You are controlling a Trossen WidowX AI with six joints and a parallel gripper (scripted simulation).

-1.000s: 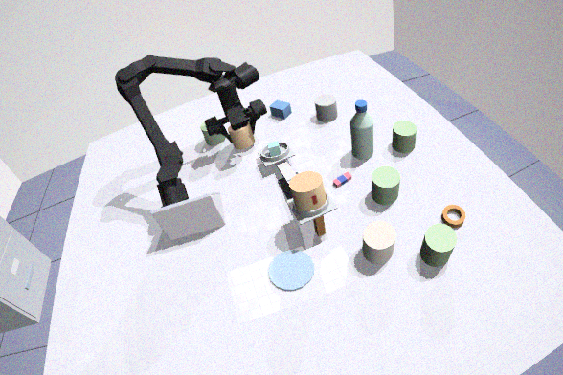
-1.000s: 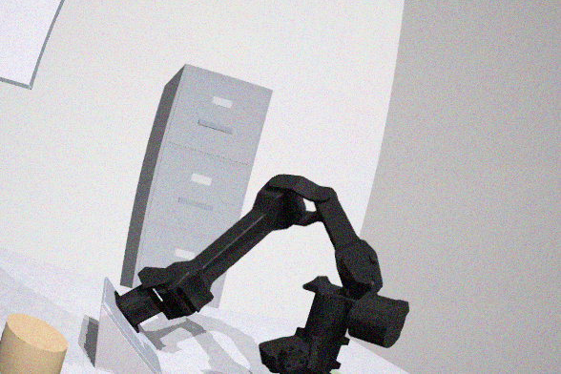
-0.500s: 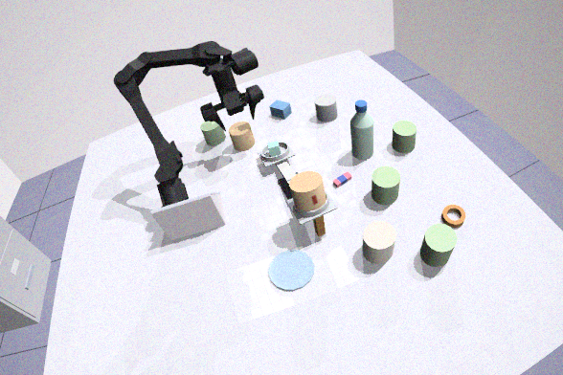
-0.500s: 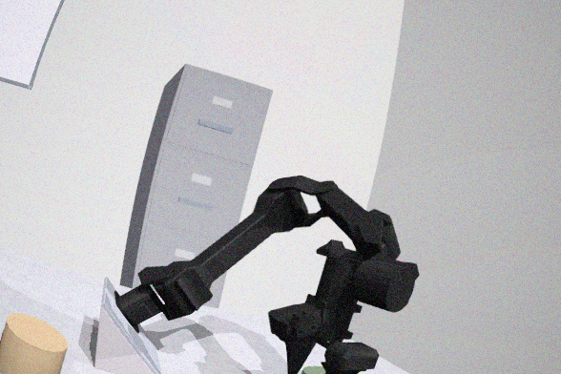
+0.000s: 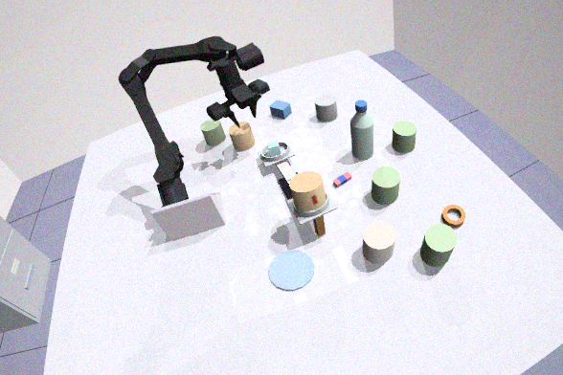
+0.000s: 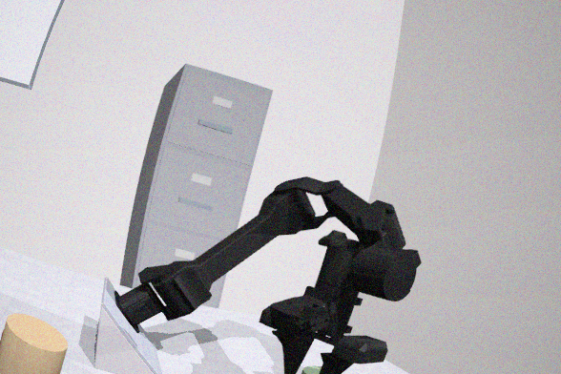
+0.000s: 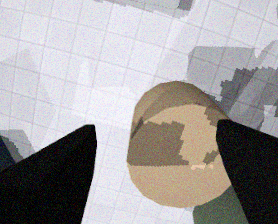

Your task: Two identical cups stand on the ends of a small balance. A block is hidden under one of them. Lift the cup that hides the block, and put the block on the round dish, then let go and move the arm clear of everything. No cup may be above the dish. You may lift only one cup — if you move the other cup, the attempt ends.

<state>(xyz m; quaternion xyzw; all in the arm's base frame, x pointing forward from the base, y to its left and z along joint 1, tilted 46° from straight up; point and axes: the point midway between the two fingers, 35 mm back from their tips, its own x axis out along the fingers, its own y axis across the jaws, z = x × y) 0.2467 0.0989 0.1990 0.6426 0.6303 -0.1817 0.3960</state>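
Now: gripper tip 100 mm to the left of the teal block, 50 mm above it and 40 mm short of it. Also, from my gripper tip: grey cylinder (280 mm ahead, 50 mm below, 10 mm to the left); then eraser (270 mm to the right, 170 mm ahead, 80 mm below); then grey balance (230 mm to the right, 50 mm below, 50 mm ahead).
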